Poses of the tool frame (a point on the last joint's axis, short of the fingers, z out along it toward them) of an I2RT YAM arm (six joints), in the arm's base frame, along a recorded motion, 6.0 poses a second.
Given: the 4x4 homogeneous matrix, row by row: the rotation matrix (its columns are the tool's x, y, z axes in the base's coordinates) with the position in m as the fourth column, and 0 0 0 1 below. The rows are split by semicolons.
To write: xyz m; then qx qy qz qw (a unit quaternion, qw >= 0). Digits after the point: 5 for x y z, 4 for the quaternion.
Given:
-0.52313 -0.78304 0.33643 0.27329; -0.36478 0.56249 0.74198 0.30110; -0.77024 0.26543 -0.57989 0.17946; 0 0 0 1
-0.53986 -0.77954 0.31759 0.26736; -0.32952 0.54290 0.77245 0.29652; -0.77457 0.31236 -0.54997 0.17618; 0 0 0 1
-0.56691 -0.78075 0.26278 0.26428; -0.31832 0.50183 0.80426 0.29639; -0.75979 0.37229 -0.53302 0.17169; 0 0 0 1
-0.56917 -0.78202 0.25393 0.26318; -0.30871 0.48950 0.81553 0.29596; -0.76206 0.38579 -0.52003 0.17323; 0 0 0 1
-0.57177 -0.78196 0.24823 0.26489; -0.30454 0.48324 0.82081 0.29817; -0.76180 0.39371 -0.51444 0.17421; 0 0 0 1
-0.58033 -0.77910 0.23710 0.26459; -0.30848 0.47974 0.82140 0.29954; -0.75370 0.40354 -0.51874 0.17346; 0 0 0 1
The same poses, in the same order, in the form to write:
0.27329 0.30110 0.17946 -0.3515 0.8163 0.3085 0.3389
0.26736 0.29652 0.17618 -0.3418 0.8113 0.3343 0.3366
0.26428 0.29639 0.17169 -0.3407 0.8065 0.3647 0.3170
0.26318 0.29596 0.17323 -0.3396 0.8029 0.3740 0.3163
0.26489 0.29817 0.17421 -0.3389 0.8015 0.3788 0.3151
0.26459 0.29954 0.17346 -0.3386 0.8029 0.3814 0.3085

